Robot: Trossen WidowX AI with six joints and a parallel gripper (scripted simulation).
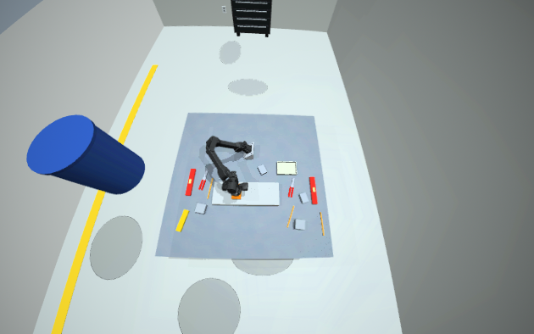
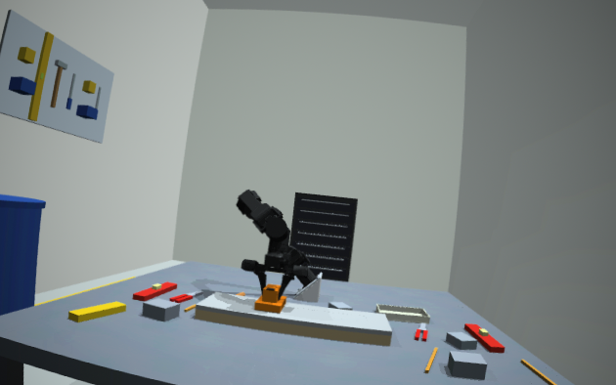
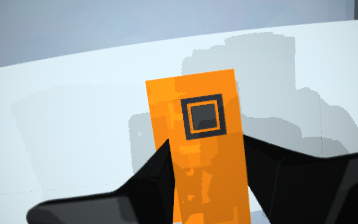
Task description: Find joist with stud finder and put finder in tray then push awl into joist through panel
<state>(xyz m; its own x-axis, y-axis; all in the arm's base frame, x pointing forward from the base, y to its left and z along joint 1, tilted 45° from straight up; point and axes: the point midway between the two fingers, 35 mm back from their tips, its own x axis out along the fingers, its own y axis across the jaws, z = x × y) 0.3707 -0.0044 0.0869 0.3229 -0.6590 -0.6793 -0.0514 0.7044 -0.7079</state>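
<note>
My gripper tip is now 400 mm to the right of the tray, 250 mm past it and 50 mm above it. The rest, counted from my gripper tip: awl 170 mm behind, 160 mm to the right, 60 mm below; orange stud finder 20 mm above, 10 mm ahead; yellow bar 390 mm to the right, 230 mm ahead, 60 mm below.
</note>
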